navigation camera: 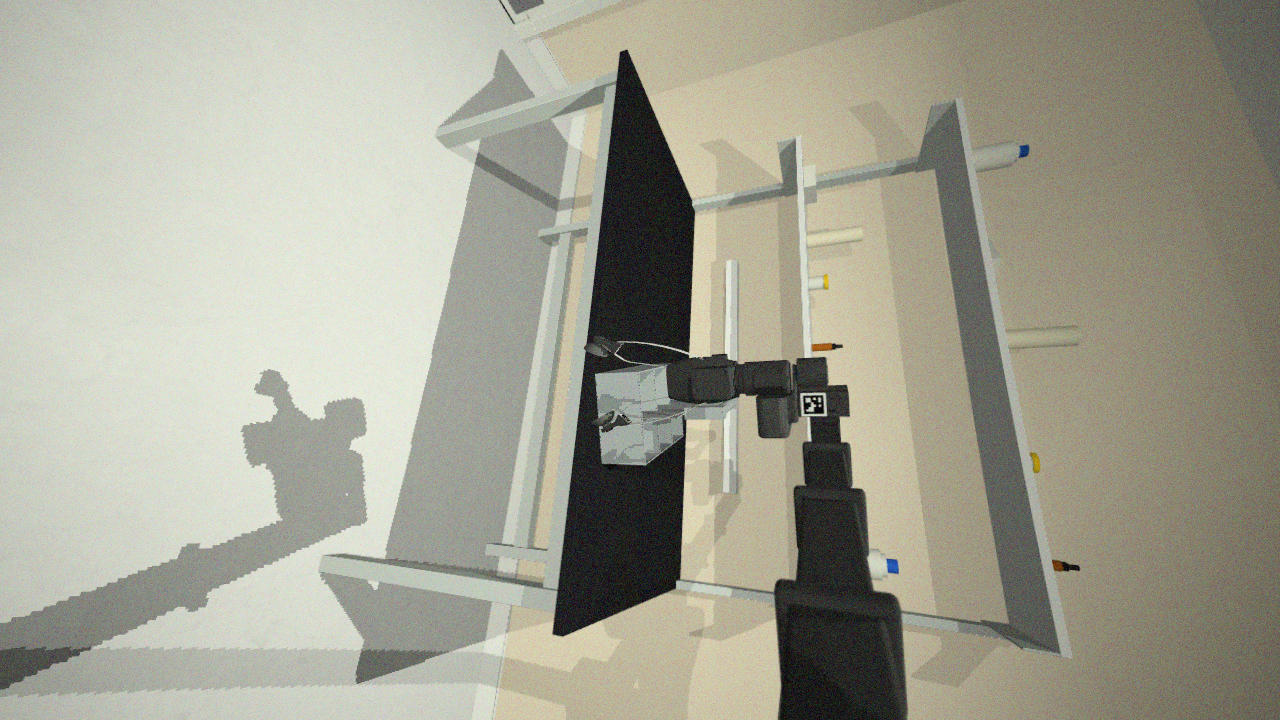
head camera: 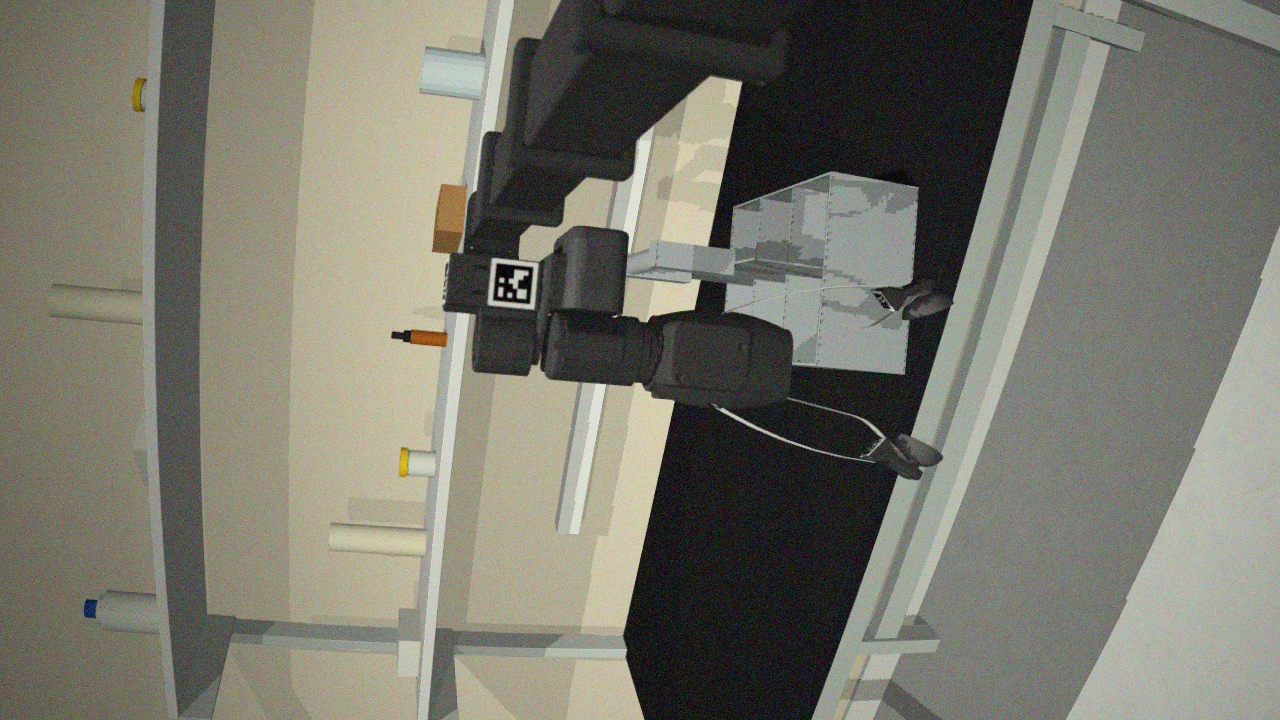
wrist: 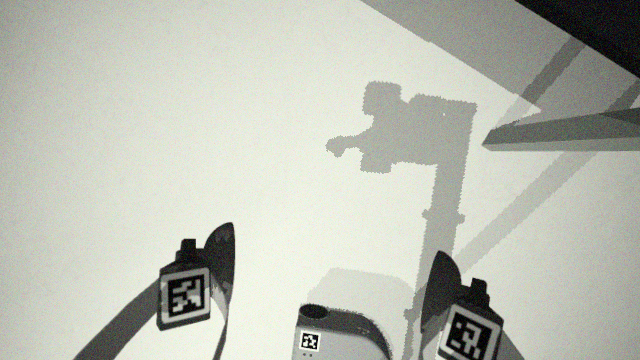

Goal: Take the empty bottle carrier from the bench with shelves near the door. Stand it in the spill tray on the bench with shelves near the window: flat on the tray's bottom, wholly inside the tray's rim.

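Frame: origin at the robot's base, x right, y up, z back, level; centimetres.
Seen in the pictures: gripper, between the fingertips: (navigation camera: 589,384) (head camera: 944,380) (wrist: 330,264); robot's base, origin of its link: (wrist: 309,349).
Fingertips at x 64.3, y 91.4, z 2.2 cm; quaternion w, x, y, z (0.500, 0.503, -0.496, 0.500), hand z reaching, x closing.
Note:
Pixels of each thing's top centre, then the offset from my fingertips to it. "*": a spot on its surface instead. Level surfaces: height alone.
- empty bottle carrier, centre of its top: (head camera: 634,259) (navigation camera: 731,407) dx +45.5, dy +12.9, dz +12.4 cm
- bench, height of its surface: dy -15.2 cm
- upper shelf, height of its surface: dy +74.4 cm
- orange-brown box, a spot on its surface: (head camera: 450,217) * dx +82.1, dy +32.7, dz +20.7 cm
- orange pen-like item, a spot on its surface: (head camera: 427,337) * dx +97.0, dy +33.8, dz +2.8 cm
- yellow-capped jar, a spot on its surface: (head camera: 420,462) * dx +100.1, dy +33.1, dz -18.1 cm
- bench leg, a spot on its surface: (wrist: 560,135) * dx +15.5, dy -53.3, dz +44.7 cm
The empty bottle carrier (head camera: 863,232) (navigation camera: 626,443), a pale grey compartmented box with an upright central handle, stands on the black top of the bench (head camera: 760,537) (navigation camera: 644,268). My gripper (head camera: 924,376) (navigation camera: 601,383) (wrist: 330,264) is open and empty, pointing down. In the head and navigation views one finger overlaps the carrier's body and the other is beyond its end. The wrist view shows floor below and between the fingers, so they are on the front side of the bench; the carrier does not show there. My wrist hides part of the carrier. The spill tray does not show.
Above the bench top are a white rail (head camera: 581,456) (navigation camera: 731,358), a lower shelf (navigation camera: 802,223) and an upper shelf (head camera: 181,358) (navigation camera: 984,268). An orange-brown box (head camera: 450,217), an orange pen-like item (head camera: 427,337) and a yellow-capped jar (head camera: 420,462) stand on the lower shelf. A bench leg (wrist: 560,135) shows.

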